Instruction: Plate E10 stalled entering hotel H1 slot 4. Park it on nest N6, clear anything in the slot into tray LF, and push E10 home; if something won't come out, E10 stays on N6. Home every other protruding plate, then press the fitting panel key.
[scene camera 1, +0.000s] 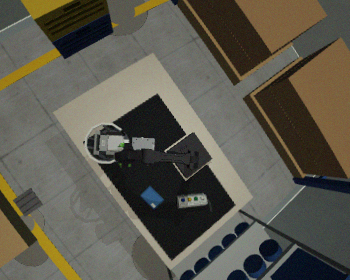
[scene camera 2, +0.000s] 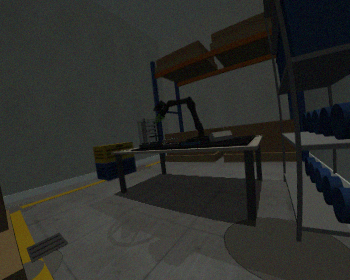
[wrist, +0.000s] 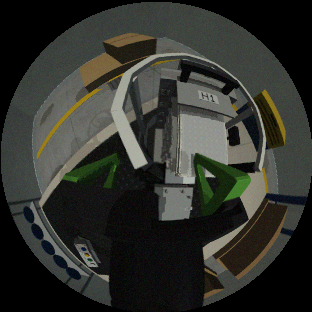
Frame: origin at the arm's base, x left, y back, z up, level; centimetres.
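Seen in the pictures: gripper, fingertip midpoint: (scene camera 2: 156, 122) (wrist: 156, 156); arm's base, link origin: (scene camera 2: 201, 137).
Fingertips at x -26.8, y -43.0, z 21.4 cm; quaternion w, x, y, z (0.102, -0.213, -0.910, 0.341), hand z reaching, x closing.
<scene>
Pixels of each thing's top centre, then the offset from my fingertips to it. "*": a spot on its surface instead. Level surfaces: height alone.
- Hotel H1, top centre: (wrist: 225, 92) (scene camera 1: 105, 142) (scene camera 2: 147, 118) dz +5.8, dx -9.7, dy -2.5 cm
- Nest N6, top centre: (wrist: 173, 213) (scene camera 1: 143, 146) dz -17.5, dx +1.8, dy +16.3 cm
- blue tray LF, top centre: (scene camera 1: 152, 198) dz -23.4, dx +39.0, dy +3.6 cm
- key panel, top centre: (wrist: 83, 257) (scene camera 1: 193, 202) (scene camera 2: 220, 131) dz -16.8, dx +56.6, dy +28.6 cm
- black mat, surface height: dz -25.1 cm
- pale curved guard, surface spot: (wrist: 120, 110) * dz +3.9, dx +1.4, dy -5.3 cm
Hotel H1 (scene camera 1: 103, 144) (scene camera 2: 142, 131) (wrist: 190, 92) stands at the mat's far left end. The topmost plate, E10 by its place (scene camera 1: 116, 143) (wrist: 202, 137), sticks out from under the hotel's top panel; its label does not show. The plates below it are mostly hidden. My gripper (scene camera 1: 124, 155) (scene camera 2: 159, 119) (wrist: 156, 156) is open and empty, up at the hotel's front; one green finger overlaps E10's near edge in the wrist view. Nest N6 (scene camera 1: 143, 143) (wrist: 175, 204) is bare, in front of the hotel. The blue tray LF (scene camera 1: 151, 196) and the key panel (scene camera 1: 192, 200) (wrist: 86, 251) lie on the mat.
The arm reaches from its dark base plate (scene camera 1: 205, 150) across the black mat (scene camera 1: 172, 235). A pale curved guard (wrist: 120, 110) rings the hotel. Floor boxes (scene camera 1: 300, 100), a yellow and blue crate (scene camera 1: 82, 35) and shelving with blue rolls stand off the table.
</scene>
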